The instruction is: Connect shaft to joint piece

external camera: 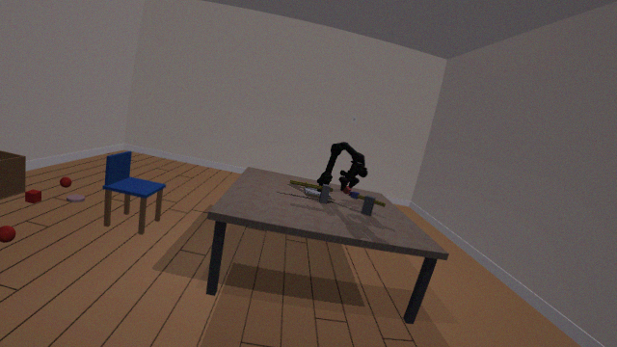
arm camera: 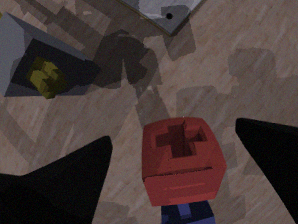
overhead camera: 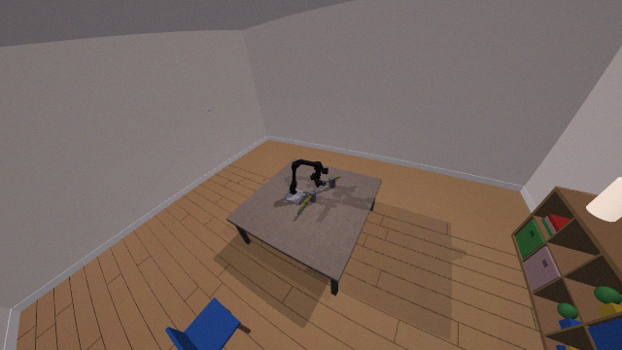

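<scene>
Right now my gripper tip is 20 mm to the right of the red square joint piece, 10 mm below it and 10 mm short of it.
</scene>
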